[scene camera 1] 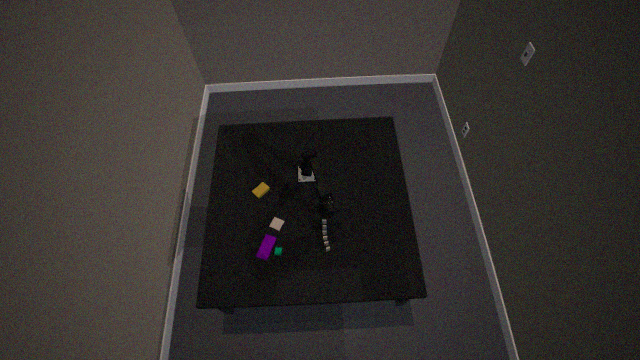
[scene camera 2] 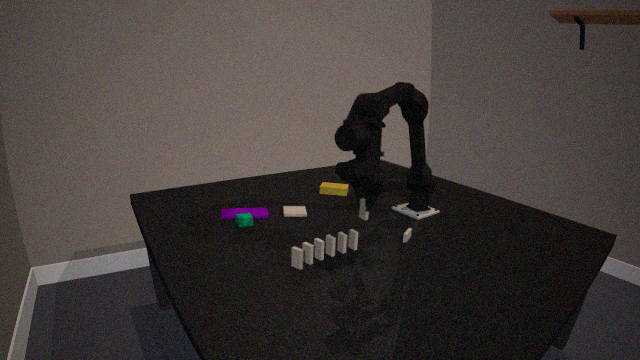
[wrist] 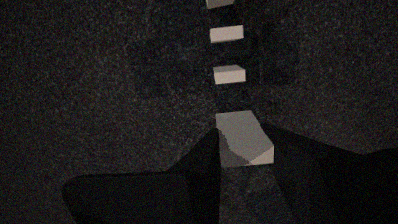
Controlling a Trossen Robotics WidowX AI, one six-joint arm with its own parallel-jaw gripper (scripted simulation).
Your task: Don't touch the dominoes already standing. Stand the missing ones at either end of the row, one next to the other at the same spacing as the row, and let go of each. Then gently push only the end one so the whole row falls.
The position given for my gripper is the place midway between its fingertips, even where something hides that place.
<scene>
I see my gripper (scene camera 2: 364, 209).
My gripper is seen too in the wrist view (wrist: 238, 133).
</scene>
